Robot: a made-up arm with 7 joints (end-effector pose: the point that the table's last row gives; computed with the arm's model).
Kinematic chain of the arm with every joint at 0, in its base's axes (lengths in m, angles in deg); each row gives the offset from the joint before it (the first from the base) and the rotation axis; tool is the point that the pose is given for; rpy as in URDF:
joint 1: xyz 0 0 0.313 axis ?
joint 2: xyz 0 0 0 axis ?
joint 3: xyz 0 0 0.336 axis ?
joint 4: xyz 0.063 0 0 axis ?
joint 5: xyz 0.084 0 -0.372 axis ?
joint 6: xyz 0 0 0 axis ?
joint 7: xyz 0.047 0 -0.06 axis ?
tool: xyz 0 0 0 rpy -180 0 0
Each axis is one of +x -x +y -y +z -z.
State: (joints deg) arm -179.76 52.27 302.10 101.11 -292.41 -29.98 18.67
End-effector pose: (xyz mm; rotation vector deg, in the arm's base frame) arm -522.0 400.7 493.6 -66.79 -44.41 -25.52
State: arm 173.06 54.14 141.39 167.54 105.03 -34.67 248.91
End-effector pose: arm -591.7 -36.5 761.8 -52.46 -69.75 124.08
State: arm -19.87 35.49 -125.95 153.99 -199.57 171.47 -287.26
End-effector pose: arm 322.2 -197.5 887.9 -130.61 86.08 22.73
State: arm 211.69 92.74 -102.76 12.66 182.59 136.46 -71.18
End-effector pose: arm -170.8 234.7 381.1 -1.87 -84.14 5.29
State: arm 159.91 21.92 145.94 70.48 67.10 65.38 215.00
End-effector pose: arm 200.6 -343.7 711.6 97.15 70.30 92.37
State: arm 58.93 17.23 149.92 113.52 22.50 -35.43 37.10
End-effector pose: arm -228.3 21.0 1005.7 -27.09 -14.31 83.21
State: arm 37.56 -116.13 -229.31 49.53 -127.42 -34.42 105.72
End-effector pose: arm -131.4 223.9 -2.6 -20.56 101.90 38.84
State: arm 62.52 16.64 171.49 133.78 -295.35 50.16 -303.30
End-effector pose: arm -84.5 -86.8 1079.0 -12.05 91.57 -144.30
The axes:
joint 1: +z
joint 2: +y
joint 3: +z
joint 4: -y
joint 5: -z
joint 6: +y
joint 7: -z

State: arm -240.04 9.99 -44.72 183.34 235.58 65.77 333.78
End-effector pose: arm -55.8 44.7 1081.8 64.66 -13.88 95.16
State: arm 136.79 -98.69 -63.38 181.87 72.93 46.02 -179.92
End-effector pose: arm 538.8 -552.2 189.6 58.05 -36.65 125.46
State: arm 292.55 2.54 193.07 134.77 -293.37 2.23 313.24
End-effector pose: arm -128.8 237.7 1039.3 -24.70 -36.82 -32.27
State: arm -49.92 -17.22 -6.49 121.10 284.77 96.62 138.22
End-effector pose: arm 32.0 -201.9 1002.1 -59.82 -112.33 88.24
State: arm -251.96 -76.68 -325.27 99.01 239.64 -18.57 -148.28
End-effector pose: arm -182.8 -437.4 757.5 -5.04 -52.24 22.56
